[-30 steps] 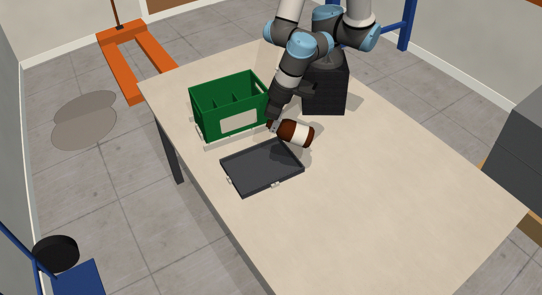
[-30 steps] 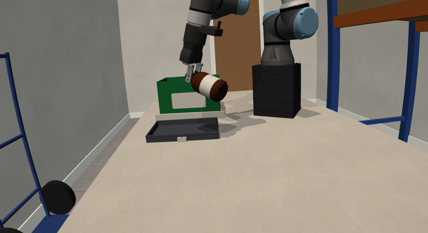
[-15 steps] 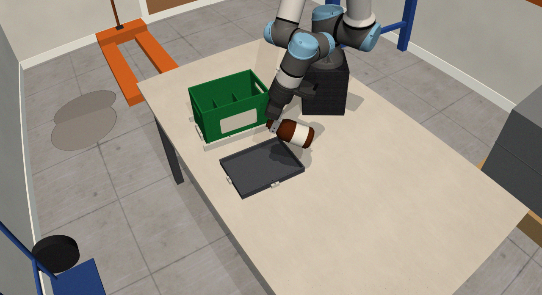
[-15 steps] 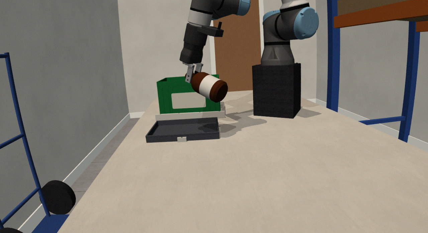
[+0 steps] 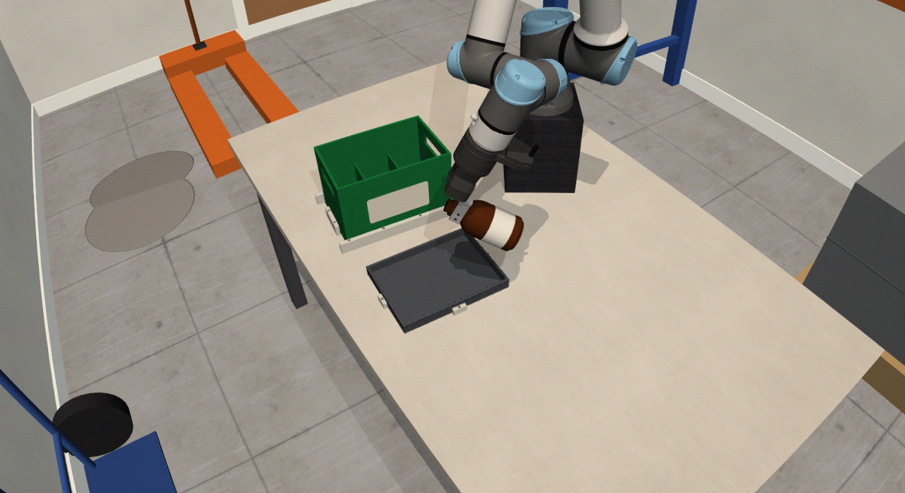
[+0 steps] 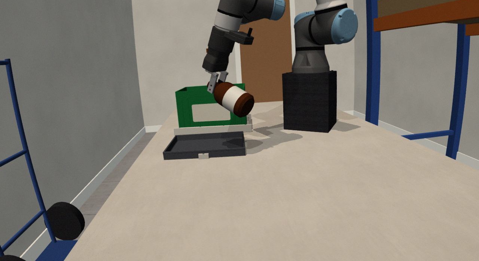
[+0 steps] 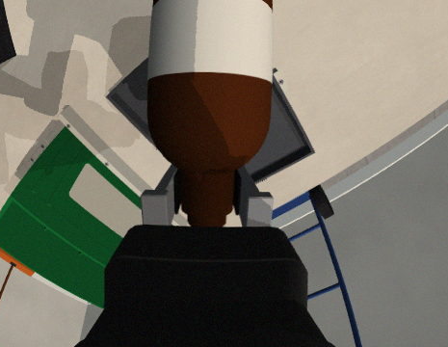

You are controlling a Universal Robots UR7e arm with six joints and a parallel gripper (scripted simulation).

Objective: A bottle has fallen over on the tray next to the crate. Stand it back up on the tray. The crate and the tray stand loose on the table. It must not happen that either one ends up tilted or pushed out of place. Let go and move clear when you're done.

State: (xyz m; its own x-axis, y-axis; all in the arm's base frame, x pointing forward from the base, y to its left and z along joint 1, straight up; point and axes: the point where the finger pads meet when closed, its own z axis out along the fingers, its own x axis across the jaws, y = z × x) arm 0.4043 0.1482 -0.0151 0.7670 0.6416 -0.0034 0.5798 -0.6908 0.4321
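Now: hand 30 mm past the brown bottle, 30 mm to the right of it and 30 mm above it. From my hand the other things lie so: green crate 30 mm behind, 300 mm to the right, 120 mm below; then tray 40 mm ahead, 30 mm to the right, 190 mm below.
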